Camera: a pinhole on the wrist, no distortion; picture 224 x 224 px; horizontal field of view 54.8 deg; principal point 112.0 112.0 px. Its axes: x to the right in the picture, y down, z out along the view. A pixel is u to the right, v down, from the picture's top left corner.
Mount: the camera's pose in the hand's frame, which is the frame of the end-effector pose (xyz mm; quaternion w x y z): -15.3 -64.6 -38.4 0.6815 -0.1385 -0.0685 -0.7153
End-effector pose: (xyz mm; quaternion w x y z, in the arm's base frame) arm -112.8 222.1 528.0 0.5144 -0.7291 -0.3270 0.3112
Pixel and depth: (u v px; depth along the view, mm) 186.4 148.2 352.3
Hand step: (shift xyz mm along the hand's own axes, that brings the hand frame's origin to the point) 76.3 -83.2 327.1
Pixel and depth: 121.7 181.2 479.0
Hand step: 186.7 42.7 410.1
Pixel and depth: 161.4 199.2 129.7
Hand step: 49.3 -59.0 89.0
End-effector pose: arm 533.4 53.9 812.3 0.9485 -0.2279 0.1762 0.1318
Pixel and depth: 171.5 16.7 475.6
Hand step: -178.3 -40.5 471.7
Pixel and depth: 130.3 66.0 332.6
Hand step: -51.8 8.2 293.0
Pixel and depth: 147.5 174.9 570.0
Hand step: 206.3 -0.9 516.6
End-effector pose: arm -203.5 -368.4 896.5 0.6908 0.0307 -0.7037 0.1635
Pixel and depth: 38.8 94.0 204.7
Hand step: -8.5 61.5 137.9
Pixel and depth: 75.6 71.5 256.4
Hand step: -34.8 53.2 197.5
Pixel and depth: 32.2 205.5 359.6
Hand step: 181.4 155.9 251.2
